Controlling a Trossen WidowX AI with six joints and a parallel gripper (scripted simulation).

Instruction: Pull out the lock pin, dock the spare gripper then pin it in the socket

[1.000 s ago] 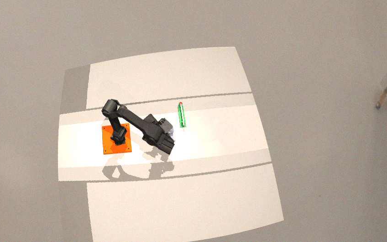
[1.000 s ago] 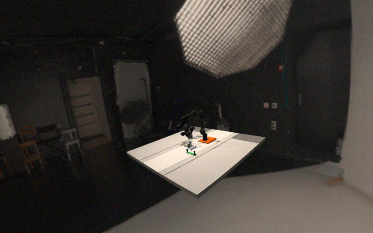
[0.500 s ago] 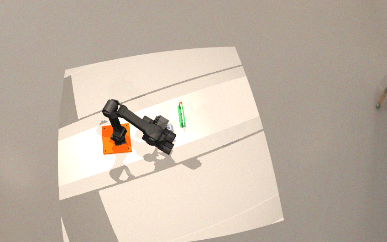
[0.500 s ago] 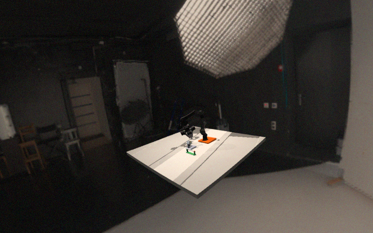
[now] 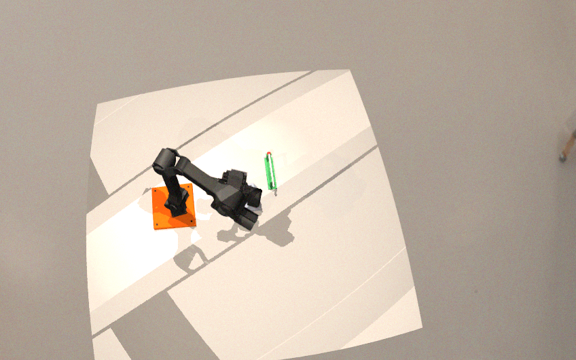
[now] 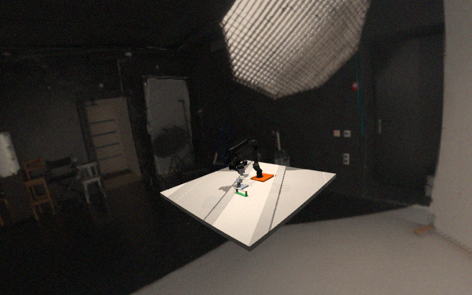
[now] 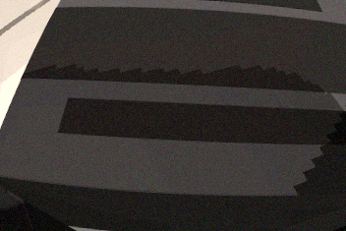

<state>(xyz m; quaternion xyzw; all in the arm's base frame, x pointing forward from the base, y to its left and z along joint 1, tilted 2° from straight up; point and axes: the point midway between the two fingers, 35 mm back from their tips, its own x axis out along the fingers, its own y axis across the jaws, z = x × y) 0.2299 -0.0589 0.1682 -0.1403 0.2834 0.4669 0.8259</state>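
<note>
Right now the green holder is 150 mm ahead of my gripper tip, 140 mm below it and 90 mm to the left of it. Round my gripper tip: grey mount 110 mm below, 30 mm ahead, 10 mm to the right; then spare gripper 10 mm to the right, 10 mm behind.
</note>
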